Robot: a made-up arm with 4 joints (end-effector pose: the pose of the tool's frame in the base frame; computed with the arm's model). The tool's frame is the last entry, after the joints.
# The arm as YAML. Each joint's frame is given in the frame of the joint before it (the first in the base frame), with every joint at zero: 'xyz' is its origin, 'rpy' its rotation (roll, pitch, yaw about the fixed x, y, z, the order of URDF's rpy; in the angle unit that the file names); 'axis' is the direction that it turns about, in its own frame. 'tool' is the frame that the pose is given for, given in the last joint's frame.
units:
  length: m
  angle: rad
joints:
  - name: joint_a
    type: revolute
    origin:
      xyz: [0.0, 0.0, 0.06]
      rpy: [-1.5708, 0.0, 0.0]
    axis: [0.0, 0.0, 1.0]
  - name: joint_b
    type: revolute
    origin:
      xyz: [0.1, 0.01, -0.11]
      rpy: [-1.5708, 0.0, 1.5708]
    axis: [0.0, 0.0, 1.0]
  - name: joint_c
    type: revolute
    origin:
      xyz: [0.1, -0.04, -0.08]
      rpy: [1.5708, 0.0, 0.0]
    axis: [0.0, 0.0, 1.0]
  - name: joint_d
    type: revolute
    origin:
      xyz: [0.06, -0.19, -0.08]
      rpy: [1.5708, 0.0, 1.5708]
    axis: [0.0, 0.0, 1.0]
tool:
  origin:
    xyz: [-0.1, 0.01, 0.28]
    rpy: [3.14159, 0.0, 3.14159]
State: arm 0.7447 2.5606 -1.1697 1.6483
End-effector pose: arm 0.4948 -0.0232 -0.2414 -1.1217 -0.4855 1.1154
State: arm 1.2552 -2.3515 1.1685 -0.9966
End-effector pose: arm 0.3125 0.1751 0.2046 2.8738 -0.0923 -0.2391
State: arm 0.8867 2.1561 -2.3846 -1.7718
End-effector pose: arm 0.0337 0.0734 -0.2958 -0.2633 0.6197 -2.2053
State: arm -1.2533 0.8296 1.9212 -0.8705
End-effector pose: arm 0.1076 -0.2397 -0.2112 0.2986 0.5397 0.0814
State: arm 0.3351 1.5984 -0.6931 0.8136
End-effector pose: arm 0.6016 -0.2986 -0.0425 -1.3494 -0.5246 0.5587
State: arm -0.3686 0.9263 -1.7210 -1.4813
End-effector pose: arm 0.4463 0.0364 0.2585 -2.2327 0.7726 1.2063
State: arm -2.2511 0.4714 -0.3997 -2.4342
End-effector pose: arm 0.0124 -0.2632 0.5991 -2.5579 0.1941 0.4703
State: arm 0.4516 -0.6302 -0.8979 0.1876
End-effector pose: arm 0.5170 -0.0993 -0.3102 0.6276 -0.1936 -0.6623
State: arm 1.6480 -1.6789 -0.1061 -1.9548
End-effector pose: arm 0.0564 0.3052 -0.3039 1.4512 -0.3047 -0.0636
